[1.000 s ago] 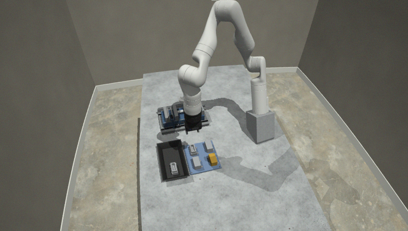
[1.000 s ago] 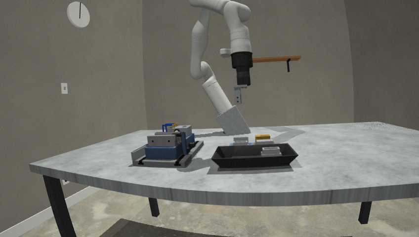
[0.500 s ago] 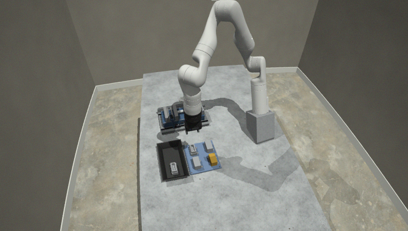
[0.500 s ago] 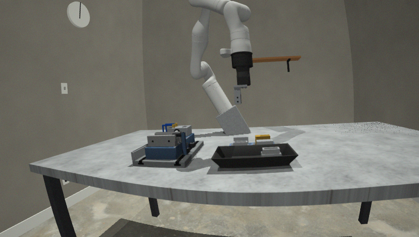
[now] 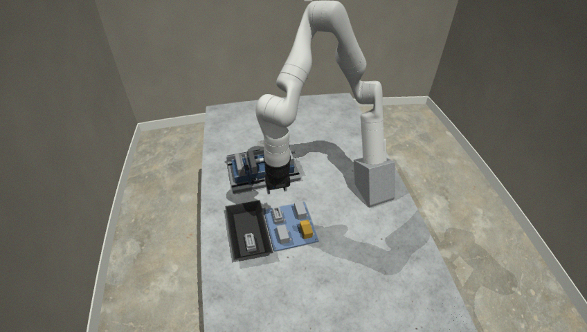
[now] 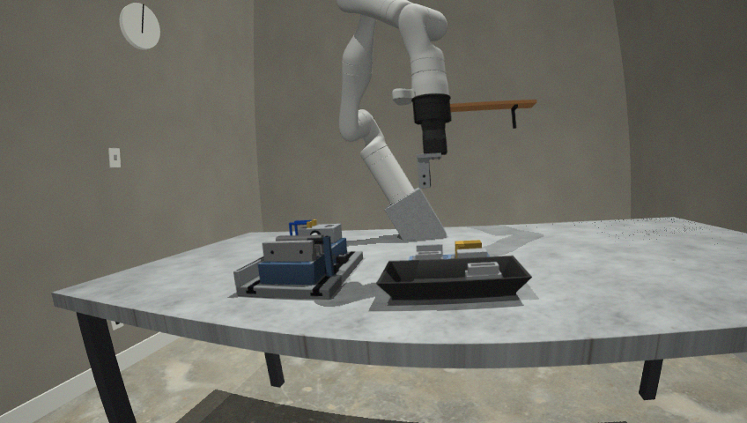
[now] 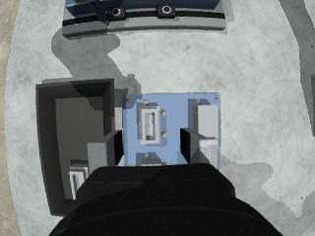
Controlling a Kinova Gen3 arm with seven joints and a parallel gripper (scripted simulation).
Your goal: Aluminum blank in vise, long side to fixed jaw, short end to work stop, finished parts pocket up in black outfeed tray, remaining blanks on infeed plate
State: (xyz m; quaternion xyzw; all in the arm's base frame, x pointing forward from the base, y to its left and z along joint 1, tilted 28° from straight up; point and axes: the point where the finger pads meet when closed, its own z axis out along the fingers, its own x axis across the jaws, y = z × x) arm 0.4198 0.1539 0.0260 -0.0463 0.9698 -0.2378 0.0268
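The yellow brass blank is 10 cm behind my hand, 8 cm to the left of it and 17 cm below it. Round my hand: vise (3 cm ahead, 26 cm to the right, 15 cm below).
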